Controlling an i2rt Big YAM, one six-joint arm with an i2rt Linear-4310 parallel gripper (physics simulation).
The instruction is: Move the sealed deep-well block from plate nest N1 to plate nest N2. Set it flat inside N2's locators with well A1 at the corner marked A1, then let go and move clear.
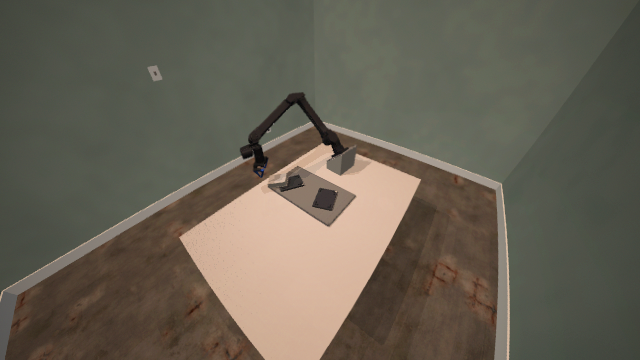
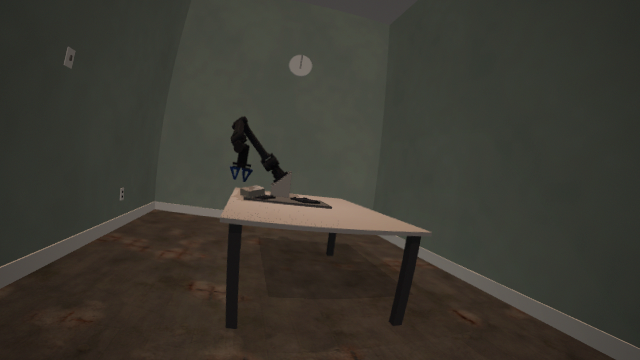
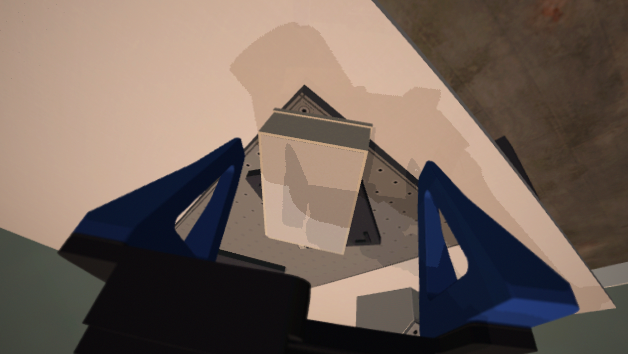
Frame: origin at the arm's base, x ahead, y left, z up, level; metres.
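Seen in the pictures: gripper, fingertip midpoint: [image 1: 263, 172] [image 2: 239, 180] [image 3: 330, 157]; arm's base at its link origin: [image 1: 340, 153] [image 2: 281, 177].
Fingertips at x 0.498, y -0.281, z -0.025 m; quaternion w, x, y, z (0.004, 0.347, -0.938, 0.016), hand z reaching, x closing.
Observation:
Offsets run from my fingertips to a thing's top centre. Level surfaces: height alone.
The deep-well block @(0.052 m back, 0.084 m left, 0.022 m down) [image 1: 278, 180] [image 2: 252, 191] [image 3: 312, 190] is a pale box with grey sides. It lies at one end of the grey base plate @(0.148 m back, 0.292 m left, 0.091 m down) [image 1: 331, 218] [image 3: 320, 274], skewed to the dark nest @(0.111 m back, 0.139 m left, 0.074 m down) [image 1: 294, 183] [image 3: 366, 225] and partly covering it; it looks off that nest's seat. The other dark nest @(0.150 m back, 0.419 m left, 0.074 m down) [image 1: 325, 199] [image 2: 306, 200] holds no block. Which nest is N1 or N2 cannot be read, nor can the A1 mark. My gripper [image 1: 260, 175] [image 2: 240, 180] [image 3: 330, 157] is open and empty above the block, its blue fingers wide apart, not touching it.
A grey upright panel [image 1: 342, 161] [image 2: 282, 186] [image 3: 384, 307] stands by the arm's base, behind the plate. The block end of the plate is near one long edge of the table @(0.105 m down) [image 1: 295, 260] [image 2: 300, 220] [image 3: 125, 100]. The arm's shadow falls around the block.

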